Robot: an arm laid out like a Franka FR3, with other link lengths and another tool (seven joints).
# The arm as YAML. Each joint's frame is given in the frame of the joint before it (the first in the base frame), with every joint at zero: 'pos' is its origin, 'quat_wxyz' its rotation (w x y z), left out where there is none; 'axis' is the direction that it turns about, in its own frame. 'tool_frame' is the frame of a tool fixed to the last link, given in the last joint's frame.
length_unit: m
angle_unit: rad
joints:
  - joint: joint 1
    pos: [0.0, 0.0, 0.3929]
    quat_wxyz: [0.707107, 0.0, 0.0, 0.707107]
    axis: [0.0, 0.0, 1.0]
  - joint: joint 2
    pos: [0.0, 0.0, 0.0]
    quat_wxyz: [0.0, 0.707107, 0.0, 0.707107]
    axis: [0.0, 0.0, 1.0]
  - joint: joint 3
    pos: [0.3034, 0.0, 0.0]
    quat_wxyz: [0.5, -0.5, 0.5, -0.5]
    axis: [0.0, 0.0, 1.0]
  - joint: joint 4
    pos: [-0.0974, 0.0, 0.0]
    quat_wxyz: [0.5, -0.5, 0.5, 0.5]
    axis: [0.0, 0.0, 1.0]
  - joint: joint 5
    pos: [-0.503, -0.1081, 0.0]
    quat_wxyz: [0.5, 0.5, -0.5, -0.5]
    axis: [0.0, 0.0, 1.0]
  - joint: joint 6
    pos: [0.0, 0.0, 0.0]
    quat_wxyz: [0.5, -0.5, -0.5, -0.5]
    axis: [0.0, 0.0, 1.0]
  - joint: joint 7
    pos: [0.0, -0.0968, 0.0]
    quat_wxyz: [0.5, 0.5, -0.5, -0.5]
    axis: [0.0, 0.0, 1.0]
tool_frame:
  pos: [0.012, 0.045, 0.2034]
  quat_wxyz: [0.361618, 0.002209, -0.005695, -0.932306]
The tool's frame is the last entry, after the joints.
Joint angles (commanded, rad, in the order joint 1, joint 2, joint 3, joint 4, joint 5, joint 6, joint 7), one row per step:
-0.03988, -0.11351, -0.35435, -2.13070, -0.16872, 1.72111, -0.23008
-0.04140, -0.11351, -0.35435, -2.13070, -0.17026, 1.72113, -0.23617
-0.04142, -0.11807, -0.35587, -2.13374, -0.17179, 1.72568, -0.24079
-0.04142, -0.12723, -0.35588, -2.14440, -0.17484, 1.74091, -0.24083
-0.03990, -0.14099, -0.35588, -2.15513, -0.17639, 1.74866, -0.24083
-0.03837, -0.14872, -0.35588, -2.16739, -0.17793, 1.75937, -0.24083
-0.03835, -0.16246, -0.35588, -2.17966, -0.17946, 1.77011, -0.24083
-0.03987, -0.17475, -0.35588, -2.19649, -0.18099, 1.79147, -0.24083
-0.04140, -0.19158, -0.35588, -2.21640, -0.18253, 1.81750, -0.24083
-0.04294, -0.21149, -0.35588, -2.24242, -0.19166, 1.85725, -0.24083
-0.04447, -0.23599, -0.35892, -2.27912, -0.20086, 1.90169, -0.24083
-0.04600, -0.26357, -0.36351, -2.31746, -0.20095, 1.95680, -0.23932
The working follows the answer.
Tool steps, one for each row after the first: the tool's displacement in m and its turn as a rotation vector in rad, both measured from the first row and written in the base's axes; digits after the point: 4 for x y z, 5 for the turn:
-0.0002, -0.0011, 0.0000, 0.00065, 0.00053, 0.00493
-0.0004, -0.0020, 0.0011, 0.00056, -0.00497, 0.00909
-0.0001, -0.0019, 0.0012, -0.00306, -0.01764, 0.01264
-0.0008, -0.0002, 0.0034, -0.00324, -0.02831, 0.01618
-0.0016, 0.0016, 0.0015, -0.00344, -0.03435, 0.02016
-0.0026, 0.0026, 0.0030, -0.00394, -0.04643, 0.02264
-0.0032, 0.0029, 0.0017, -0.00593, -0.06290, 0.02499
-0.0035, 0.0035, 0.0016, -0.00841, -0.08551, 0.02799
-0.0030, 0.0032, 0.0011, -0.01901, -0.11617, 0.03656
-0.0054, 0.0031, -0.0027, -0.02638, -0.14622, 0.04357
-0.0062, 0.0038, -0.0053, -0.02927, -0.19101, 0.04399

Tool pose at each row, in the base's axes (x y z in m, rotation vector in rad; rounded; the steps above come from the unrounded poses):
0.5470, -0.3019, 0.3580, -1.16129, -2.58647, 0.21648
0.5468, -0.3030, 0.3580, -1.15459, -2.58901, 0.21698
0.5467, -0.3039, 0.3591, -1.15153, -2.59641, 0.21511
0.5469, -0.3038, 0.3592, -1.15328, -2.61029, 0.21396
0.5462, -0.3021, 0.3614, -1.15302, -2.62180, 0.20930
0.5455, -0.3003, 0.3595, -1.15036, -2.62957, 0.20721
0.5445, -0.2993, 0.3610, -1.15208, -2.64169, 0.20194
0.5439, -0.2990, 0.3597, -1.15619, -2.65780, 0.19621
0.5435, -0.2985, 0.3596, -1.16198, -2.67973, 0.18785
0.5441, -0.2988, 0.3591, -1.16639, -2.71377, 0.18711
0.5417, -0.2988, 0.3553, -1.17132, -2.74568, 0.18190
0.5409, -0.2982, 0.3527, -1.18901, -2.78518, 0.16040

